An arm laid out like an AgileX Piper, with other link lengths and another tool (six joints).
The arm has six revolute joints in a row. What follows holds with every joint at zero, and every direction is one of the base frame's.
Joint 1 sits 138.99 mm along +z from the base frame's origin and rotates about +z.
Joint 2 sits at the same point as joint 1 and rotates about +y.
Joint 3 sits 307.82 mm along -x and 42.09 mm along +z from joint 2 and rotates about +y.
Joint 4 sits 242.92 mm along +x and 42.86 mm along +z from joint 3 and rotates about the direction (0.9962, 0, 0.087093).
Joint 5 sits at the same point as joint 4 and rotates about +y.
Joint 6 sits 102.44 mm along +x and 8.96 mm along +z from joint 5 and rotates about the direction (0.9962, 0, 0.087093).
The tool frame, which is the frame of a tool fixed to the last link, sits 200.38 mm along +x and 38 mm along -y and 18.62 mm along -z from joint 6; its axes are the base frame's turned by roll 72.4, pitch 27.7 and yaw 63.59 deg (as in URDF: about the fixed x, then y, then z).
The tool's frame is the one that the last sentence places.
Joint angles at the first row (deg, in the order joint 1, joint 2, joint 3, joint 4, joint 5, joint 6):
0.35 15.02 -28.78 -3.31 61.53 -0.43
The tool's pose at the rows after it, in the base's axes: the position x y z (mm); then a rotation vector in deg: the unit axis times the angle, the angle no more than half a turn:
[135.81 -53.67 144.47 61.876 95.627 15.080]
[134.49 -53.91 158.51 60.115 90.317 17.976]
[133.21 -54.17 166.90 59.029 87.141 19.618]
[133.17 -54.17 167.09 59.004 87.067 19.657]
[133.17 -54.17 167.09 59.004 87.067 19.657]
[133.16 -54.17 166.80 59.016 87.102 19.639]
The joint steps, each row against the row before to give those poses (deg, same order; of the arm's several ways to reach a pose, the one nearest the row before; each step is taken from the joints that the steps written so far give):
0.00 -5.63 0.00 -0.01 -0.07 -0.01
0.00 -5.95 -0.01 -0.05 0.00 0.00
0.01 -3.47 0.01 -0.05 -0.06 0.01
0.00 -0.09 0.00 0.00 0.00 0.00
0.00 0.00 0.00 0.00 0.00 0.00
0.00 0.00 0.03 0.00 0.00 0.00

